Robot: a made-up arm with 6 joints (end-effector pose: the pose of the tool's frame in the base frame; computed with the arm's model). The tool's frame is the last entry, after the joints.
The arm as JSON. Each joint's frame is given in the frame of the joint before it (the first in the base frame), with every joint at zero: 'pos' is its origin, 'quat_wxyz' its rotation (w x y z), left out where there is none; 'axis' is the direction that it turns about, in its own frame. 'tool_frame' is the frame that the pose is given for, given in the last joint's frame.
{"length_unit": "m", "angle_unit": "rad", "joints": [
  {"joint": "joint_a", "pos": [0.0, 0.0, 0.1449], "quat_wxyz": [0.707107, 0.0, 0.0, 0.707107], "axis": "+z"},
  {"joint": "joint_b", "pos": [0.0, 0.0, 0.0], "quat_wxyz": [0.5, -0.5, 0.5, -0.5], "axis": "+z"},
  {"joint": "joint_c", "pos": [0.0, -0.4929, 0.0], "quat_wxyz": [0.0, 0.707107, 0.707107, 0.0], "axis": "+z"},
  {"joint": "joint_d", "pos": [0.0, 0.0, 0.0], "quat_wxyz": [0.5, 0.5, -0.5, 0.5], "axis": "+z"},
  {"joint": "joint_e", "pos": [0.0, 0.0, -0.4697], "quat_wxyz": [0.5, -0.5, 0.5, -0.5], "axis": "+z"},
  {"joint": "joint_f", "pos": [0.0, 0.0, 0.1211], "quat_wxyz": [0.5, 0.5, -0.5, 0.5], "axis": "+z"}
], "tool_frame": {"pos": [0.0, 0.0, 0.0], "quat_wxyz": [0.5, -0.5, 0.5, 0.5]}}
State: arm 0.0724 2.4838 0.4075 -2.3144 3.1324 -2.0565
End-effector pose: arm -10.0 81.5 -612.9 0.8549 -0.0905 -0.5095 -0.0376
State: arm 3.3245 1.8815 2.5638 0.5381 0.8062 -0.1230
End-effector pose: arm -800.4 -42.3 338.6 0.1225 -0.6683 0.1609 -0.7159
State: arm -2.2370 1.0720 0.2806 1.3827 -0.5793 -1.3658
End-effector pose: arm -541.6 -652.4 130.2 0.1474 0.3281 0.2878 -0.8876
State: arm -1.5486 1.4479 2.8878 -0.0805 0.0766 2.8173
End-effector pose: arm -108.2 -562.7 669.7 0.3655 0.6033 -0.3999 0.5853
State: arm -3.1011 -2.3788 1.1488 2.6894 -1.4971 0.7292
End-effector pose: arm 759.6 -78.2 -437.3 0.5957 -0.0406 0.6933 0.4035
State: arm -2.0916 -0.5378 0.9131 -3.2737 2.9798 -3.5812
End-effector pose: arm 209.7 124.3 1036.5 0.2709 0.6525 0.2412 -0.6654
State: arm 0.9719 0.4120 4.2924 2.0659 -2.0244 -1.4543
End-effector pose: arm -91.6 -32.1 201.5 0.3639 -0.9309 -0.0238 0.0204
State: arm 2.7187 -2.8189 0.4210 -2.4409 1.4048 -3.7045
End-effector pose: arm 537.8 -343.5 -291.0 0.1344 0.8492 0.2101 0.4655
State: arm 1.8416 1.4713 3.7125 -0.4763 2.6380 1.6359
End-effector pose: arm 38.9 262.1 596.4 0.1850 0.7379 0.3178 -0.5659
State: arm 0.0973 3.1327 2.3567 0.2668 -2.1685 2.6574
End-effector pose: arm 371.6 -81.1 -654.2 0.1212 0.1345 -0.3131 -0.9323
